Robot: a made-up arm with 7 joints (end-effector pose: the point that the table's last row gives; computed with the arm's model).
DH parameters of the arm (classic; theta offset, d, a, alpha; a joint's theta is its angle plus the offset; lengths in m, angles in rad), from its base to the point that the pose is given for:
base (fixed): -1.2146 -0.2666 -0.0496 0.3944
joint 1: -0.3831 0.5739 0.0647 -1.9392
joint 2: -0.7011 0 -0.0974 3.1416
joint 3: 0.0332 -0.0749 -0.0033 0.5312
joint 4: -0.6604 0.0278 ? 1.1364
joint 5: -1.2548 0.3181 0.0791 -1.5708
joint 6: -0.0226 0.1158 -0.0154 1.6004
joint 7: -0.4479 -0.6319 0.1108 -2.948
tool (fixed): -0.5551 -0.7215 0 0
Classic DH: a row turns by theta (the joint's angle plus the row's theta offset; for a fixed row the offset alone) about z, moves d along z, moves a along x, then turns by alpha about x.
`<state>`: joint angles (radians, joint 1 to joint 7).
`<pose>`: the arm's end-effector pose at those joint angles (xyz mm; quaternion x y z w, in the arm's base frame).
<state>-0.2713 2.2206 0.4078 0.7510 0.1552 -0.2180 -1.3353</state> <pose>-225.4 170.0 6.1 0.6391 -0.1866 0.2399 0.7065</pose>
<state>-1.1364 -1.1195 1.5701 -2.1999 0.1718 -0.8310 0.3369</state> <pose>-715.0 40.8 -43.5 0.1550 0.7985 -0.5607 0.1549</pose>
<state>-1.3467 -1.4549 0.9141 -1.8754 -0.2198 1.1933 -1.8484</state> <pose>-897.2 92.6 -83.1 0.1109 0.1002 0.3861 0.9102</pose>
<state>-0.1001 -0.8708 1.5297 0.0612 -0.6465 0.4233 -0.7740</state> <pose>-119.5 -216.0 625.8 -0.6947 0.5593 0.3138 0.3258</pose>
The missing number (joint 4, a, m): 0.2574
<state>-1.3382 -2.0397 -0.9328 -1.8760 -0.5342 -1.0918 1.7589</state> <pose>-321.0 341.9 -343.1 0.1293 0.7342 -0.4098 0.5257</pose>
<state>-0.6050 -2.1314 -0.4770 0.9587 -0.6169 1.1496 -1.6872</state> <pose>-207.9 -389.2 767.9 -0.4817 0.6031 0.6341 0.0460</pose>
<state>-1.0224 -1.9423 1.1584 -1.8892 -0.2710 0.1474 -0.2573</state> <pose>-735.6 -213.0 202.2 -0.0322 0.6443 -0.3341 0.6871</pose>
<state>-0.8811 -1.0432 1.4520 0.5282 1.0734 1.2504 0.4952</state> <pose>102.7 -9.5 505.3 -0.6920 -0.5078 0.4265 0.2853</pose>
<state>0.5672 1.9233 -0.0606 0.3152 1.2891 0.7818 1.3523</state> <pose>-293.4 173.8 -180.1 0.0934 0.3084 -0.9083 0.2668</pose>
